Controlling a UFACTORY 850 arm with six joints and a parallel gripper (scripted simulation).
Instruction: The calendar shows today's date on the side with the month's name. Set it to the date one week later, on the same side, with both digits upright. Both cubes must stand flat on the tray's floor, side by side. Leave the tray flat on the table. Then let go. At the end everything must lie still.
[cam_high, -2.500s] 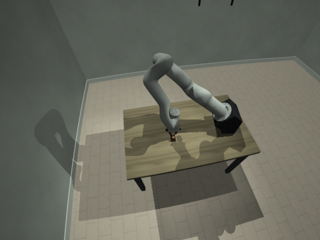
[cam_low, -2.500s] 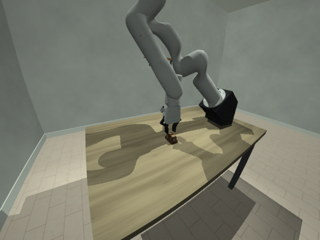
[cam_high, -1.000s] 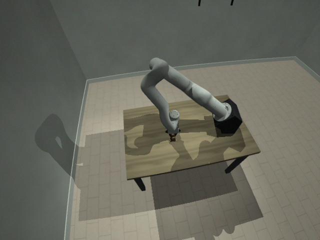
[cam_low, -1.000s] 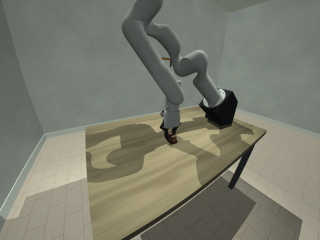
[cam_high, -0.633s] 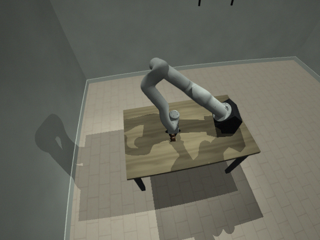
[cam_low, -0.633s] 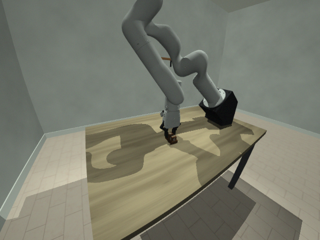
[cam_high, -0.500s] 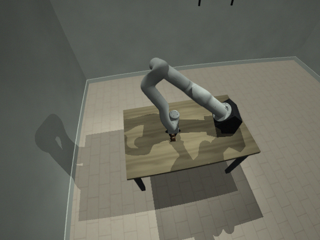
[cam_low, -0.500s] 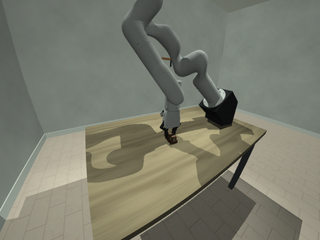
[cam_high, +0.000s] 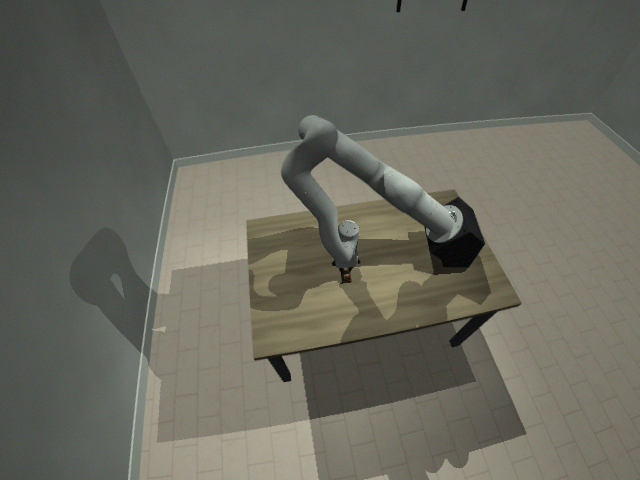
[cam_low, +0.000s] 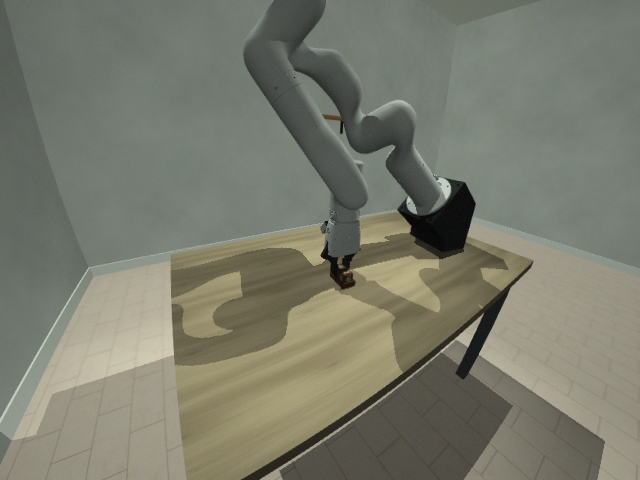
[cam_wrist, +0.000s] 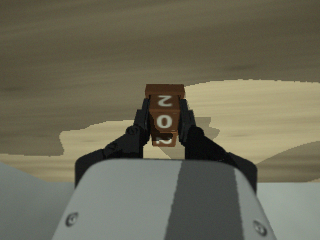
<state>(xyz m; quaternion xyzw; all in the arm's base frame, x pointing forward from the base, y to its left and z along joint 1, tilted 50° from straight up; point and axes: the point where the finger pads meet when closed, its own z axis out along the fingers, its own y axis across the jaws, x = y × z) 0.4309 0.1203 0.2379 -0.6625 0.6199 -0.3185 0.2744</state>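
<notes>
Right now my hand is 2 cm to the right of the brown tray and 3 cm above it. Round my hand: brown digit cube (1 cm below).
</notes>
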